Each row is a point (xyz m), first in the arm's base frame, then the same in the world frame.
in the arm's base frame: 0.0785 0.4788 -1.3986
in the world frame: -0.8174 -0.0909 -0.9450
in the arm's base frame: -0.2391 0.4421 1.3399
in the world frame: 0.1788 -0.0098 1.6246
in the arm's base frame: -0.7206 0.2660 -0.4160
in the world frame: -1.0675 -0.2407 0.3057
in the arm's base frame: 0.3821 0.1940 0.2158
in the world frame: 0.2019 -0.3206 0.3542
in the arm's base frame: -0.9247 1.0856 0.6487
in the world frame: -0.7449 0.6260 1.3015
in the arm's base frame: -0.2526 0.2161 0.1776
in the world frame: -0.3771 -0.2811 0.6148
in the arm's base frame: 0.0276 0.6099 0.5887
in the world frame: 0.0656 0.1201 0.8284
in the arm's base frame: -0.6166 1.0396 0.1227
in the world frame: -0.7181 0.5501 0.6955
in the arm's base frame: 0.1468 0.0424 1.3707
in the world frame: 0.5313 -0.4193 1.4917
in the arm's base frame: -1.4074 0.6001 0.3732
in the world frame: -1.3042 0.1447 1.3065
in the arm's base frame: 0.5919 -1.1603 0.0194
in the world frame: 0.2851 -1.6873 0.1492
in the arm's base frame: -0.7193 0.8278 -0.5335
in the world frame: -1.1167 0.3157 0.1738
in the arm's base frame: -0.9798 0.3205 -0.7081
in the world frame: -1.4326 -0.1901 0.1656
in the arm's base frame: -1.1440 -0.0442 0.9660
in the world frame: -0.7999 -0.4833 1.7392
